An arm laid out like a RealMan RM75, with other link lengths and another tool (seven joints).
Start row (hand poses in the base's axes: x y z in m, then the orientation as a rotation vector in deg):
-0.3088 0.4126 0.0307 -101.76 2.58 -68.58
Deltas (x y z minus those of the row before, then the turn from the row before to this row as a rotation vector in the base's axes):
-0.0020 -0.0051 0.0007 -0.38 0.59 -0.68
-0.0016 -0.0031 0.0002 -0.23 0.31 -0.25
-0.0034 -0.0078 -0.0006 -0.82 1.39 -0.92
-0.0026 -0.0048 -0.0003 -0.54 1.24 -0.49
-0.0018 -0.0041 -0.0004 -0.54 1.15 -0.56
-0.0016 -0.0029 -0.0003 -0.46 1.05 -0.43
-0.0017 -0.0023 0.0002 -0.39 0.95 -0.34
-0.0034 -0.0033 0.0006 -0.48 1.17 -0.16
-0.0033 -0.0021 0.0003 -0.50 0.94 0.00
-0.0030 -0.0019 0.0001 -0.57 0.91 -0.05
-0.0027 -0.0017 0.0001 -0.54 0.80 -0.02
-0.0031 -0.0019 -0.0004 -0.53 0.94 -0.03
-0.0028 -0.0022 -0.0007 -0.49 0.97 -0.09
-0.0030 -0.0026 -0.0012 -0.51 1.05 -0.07
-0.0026 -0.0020 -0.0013 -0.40 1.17 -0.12
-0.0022 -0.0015 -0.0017 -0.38 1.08 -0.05
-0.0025 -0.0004 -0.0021 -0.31 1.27 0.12
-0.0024 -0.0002 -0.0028 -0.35 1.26 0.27
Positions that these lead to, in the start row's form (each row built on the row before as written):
-0.3108 0.4075 0.0314 -102.56 3.31 -68.62
-0.3124 0.4044 0.0316 -102.99 3.58 -68.57
-0.3158 0.3966 0.0310 -104.70 4.74 -68.16
-0.3184 0.3918 0.0307 -106.00 5.58 -67.50
-0.3202 0.3877 0.0303 -107.25 6.44 -66.96
-0.3218 0.3848 0.0300 -108.35 7.17 -66.40
-0.3235 0.3825 0.0302 -109.31 7.80 -65.84
-0.3269 0.3792 0.0308 -110.45 8.33 -64.97
-0.3302 0.3771 0.0311 -111.45 8.57 -64.21
-0.3332 0.3752 0.0312 -112.49 8.81 -63.52
-0.3359 0.3735 0.0313 -113.43 8.97 -62.91
-0.3390 0.3716 0.0309 -114.44 9.22 -62.16
-0.3418 0.3694 0.0302 -115.44 9.57 -61.40
-0.3448 0.3668 0.0290 -116.50 9.93 -60.54
-0.3474 0.3648 0.0277 -117.52 10.46 -59.55
-0.3496 0.3633 0.0260 -118.46 10.88 -58.60
-0.3521 0.3629 0.0239 -119.42 11.26 -57.32
-0.3545 0.3627 0.0211 -120.38 11.45 -55.97

